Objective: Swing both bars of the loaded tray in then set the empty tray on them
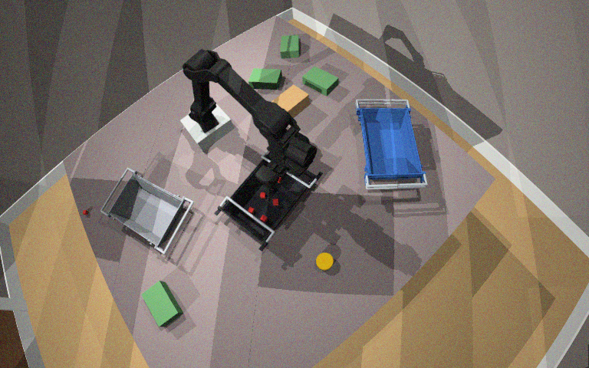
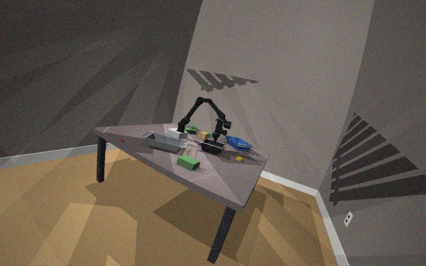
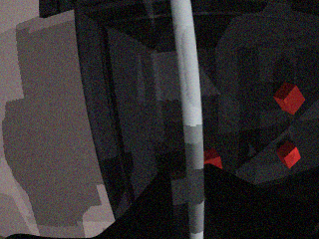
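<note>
My gripper tip is now 180 mm past the grey tray, 470 mm to the left of it and 10 mm above it. The rest, counted from my gripper tip: yellow disc (290 mm ahead, 60 mm to the right, 40 mm below); orange block (240 mm behind, 180 mm to the left, 20 mm below).
</note>
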